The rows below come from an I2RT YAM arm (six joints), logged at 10 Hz.
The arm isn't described. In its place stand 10 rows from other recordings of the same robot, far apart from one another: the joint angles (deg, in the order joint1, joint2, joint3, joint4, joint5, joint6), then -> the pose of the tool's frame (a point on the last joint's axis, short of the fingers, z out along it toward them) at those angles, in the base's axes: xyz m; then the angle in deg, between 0 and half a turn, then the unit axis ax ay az.
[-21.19 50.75 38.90 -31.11 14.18 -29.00] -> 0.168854, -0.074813, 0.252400, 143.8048, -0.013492, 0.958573, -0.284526
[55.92 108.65 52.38 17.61 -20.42 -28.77] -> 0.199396, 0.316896, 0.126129, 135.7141, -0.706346, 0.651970, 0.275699
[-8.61 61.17 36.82 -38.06 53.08 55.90] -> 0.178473, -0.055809, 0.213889, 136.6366, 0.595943, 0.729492, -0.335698
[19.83 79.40 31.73 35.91 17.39 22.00] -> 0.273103, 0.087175, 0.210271, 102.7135, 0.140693, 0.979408, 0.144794
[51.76 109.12 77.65 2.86 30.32 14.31] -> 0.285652, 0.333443, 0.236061, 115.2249, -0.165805, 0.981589, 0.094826
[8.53 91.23 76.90 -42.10 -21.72 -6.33] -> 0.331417, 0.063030, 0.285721, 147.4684, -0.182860, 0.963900, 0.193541
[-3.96 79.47 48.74 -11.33 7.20 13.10] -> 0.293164, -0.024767, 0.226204, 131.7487, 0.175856, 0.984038, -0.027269
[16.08 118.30 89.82 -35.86 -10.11 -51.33] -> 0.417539, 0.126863, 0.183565, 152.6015, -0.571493, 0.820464, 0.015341
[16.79 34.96 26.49 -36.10 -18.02 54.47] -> 0.122844, 0.048569, 0.212345, 153.8964, 0.243255, 0.905156, 0.348596
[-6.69 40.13 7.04 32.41 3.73 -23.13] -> 0.164289, -0.021602, 0.198866, 95.4149, -0.106800, 0.955608, -0.274605
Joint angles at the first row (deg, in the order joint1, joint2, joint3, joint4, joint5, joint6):
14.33 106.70 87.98 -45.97 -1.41 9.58
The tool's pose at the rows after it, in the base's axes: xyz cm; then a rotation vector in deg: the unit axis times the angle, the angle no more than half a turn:
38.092 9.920 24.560 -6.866 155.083 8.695
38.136 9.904 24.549 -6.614 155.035 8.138
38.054 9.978 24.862 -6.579 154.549 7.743
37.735 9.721 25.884 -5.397 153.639 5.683
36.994 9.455 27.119 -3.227 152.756 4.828
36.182 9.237 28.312 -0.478 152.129 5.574
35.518 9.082 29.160 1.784 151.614 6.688
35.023 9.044 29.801 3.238 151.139 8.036
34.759 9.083 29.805 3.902 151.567 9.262
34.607 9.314 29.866 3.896 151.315 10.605
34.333 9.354 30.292 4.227 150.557 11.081
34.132 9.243 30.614 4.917 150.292 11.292
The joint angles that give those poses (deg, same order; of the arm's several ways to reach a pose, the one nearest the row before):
14.50 106.61 87.89 -45.97 -1.05 9.67
14.50 106.70 87.98 -45.97 -0.62 9.76
14.68 106.35 88.15 -46.05 -0.18 9.84
14.59 105.12 88.77 -47.20 1.58 10.20
14.59 103.01 88.77 -48.51 2.72 11.51
14.59 100.90 88.77 -49.92 2.81 13.53
14.59 99.23 88.60 -50.80 2.55 15.29
14.68 98.00 88.51 -51.33 2.02 16.61
14.77 97.56 88.07 -51.59 1.23 17.40
15.12 97.21 87.72 -51.16 0.53 17.93
15.29 96.42 87.63 -51.06 0.53 18.37
15.21 95.89 87.72 -51.41 0.53 18.81

